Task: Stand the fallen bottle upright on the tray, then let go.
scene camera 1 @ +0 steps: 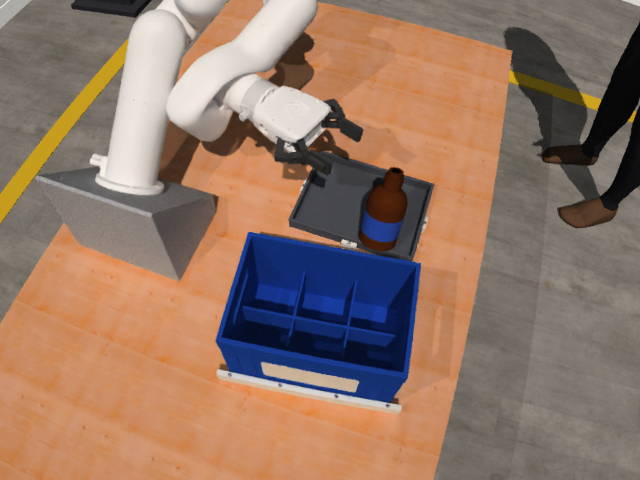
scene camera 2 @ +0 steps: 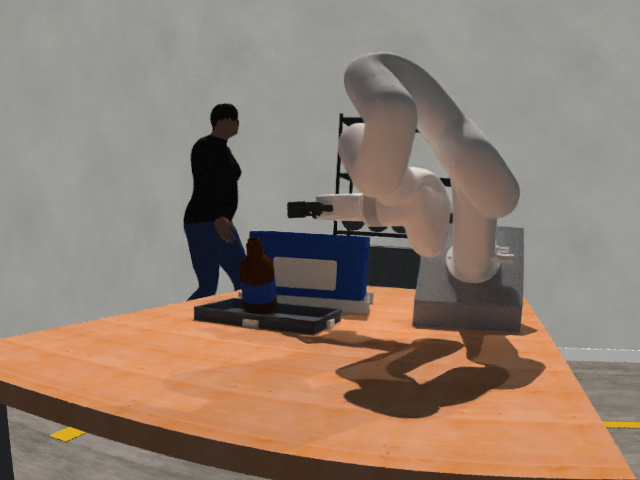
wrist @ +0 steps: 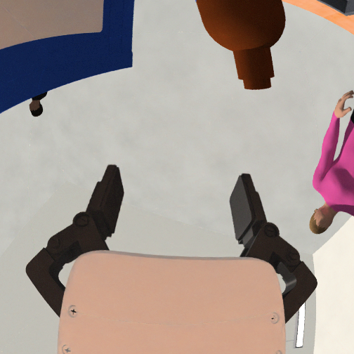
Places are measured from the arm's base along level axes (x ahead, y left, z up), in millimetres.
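Pixels of known places: gripper, fingertip midpoint: (scene camera 1: 346, 152) (scene camera 2: 300, 210); arm's base, origin of the base link: (scene camera 1: 129, 185) (scene camera 2: 473, 261).
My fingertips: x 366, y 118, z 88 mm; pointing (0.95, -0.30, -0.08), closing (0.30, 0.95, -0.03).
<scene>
For each thing: its top centre in the pictures, then the offset to it from my fingertips. "*": a spot on its surface instead.
- brown bottle with a blue band, middle of its top: (scene camera 1: 392, 180) (scene camera 2: 258, 237) 84 mm ahead, 15 mm left, 60 mm down
- dark grey tray, middle of its top: (scene camera 1: 364, 200) (scene camera 2: 269, 308) 37 mm ahead, 62 mm left, 201 mm down
- blue crate with compartments, middle of its top: (scene camera 1: 322, 300) (scene camera 2: 312, 234) 35 mm ahead, 241 mm right, 52 mm down
- pale strip, surface spot: (scene camera 1: 310, 391) * 50 mm ahead, 339 mm right, 197 mm down
The brown bottle with a blue band (scene camera 1: 383, 222) (scene camera 2: 258, 289) stands upright on the dark grey tray (scene camera 1: 330, 204) (scene camera 2: 294, 324), near the tray's side next to the crate. In the wrist view the upper part of the bottle (wrist: 245, 25) shows at the top, neck pointing down in the picture. My gripper (scene camera 1: 341, 149) (scene camera 2: 295, 209) (wrist: 178, 182) is open and empty. It is level, above the height of the bottle's top, and apart from the bottle on the robot's side.
A blue crate with compartments (scene camera 1: 320, 364) (scene camera 2: 310, 237) (wrist: 117, 50) stands close beside the tray, with a pale strip (scene camera 1: 310, 391) along its outer side. The grey robot base block (scene camera 1: 118, 227) (scene camera 2: 467, 315) stands on the wooden table. People stand beyond the table.
</scene>
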